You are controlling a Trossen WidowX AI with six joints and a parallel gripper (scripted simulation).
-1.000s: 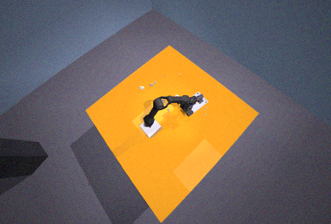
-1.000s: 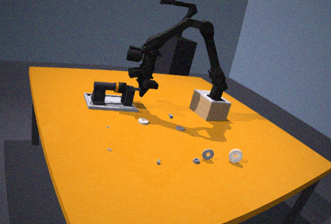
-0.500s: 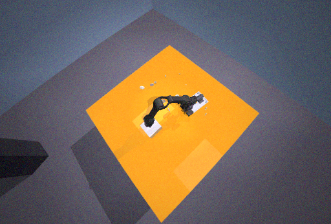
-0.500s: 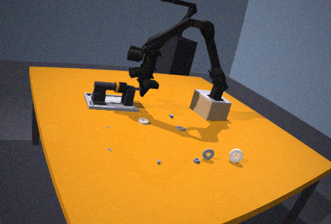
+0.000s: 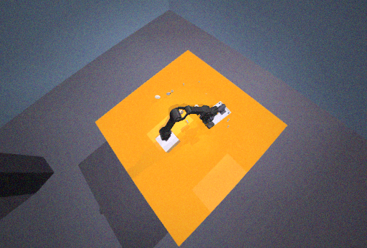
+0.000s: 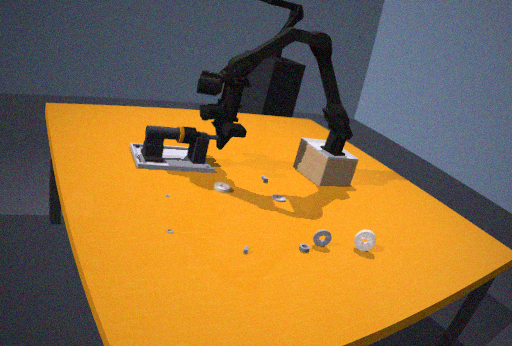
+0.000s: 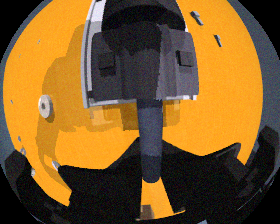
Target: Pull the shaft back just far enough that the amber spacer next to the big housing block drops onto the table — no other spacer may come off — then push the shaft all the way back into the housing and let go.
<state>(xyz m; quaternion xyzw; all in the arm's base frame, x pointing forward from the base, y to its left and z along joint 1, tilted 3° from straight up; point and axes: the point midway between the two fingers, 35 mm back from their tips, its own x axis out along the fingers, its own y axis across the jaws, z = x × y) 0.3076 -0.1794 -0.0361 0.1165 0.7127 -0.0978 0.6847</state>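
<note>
Right now my gripper tip is 8 cm short of the dark shaft, 2 cm to the left of it and 3 cm below it. The rest, counted from my gripper tip: grey ring (4 cm behind, 24 cm to the left, 4 cm below); then amber spacer (12 cm ahead, 4 cm to the right, 3 cm above); then white ring (9 cm ahead, 15 cm to the left, 4 cm below).
</note>
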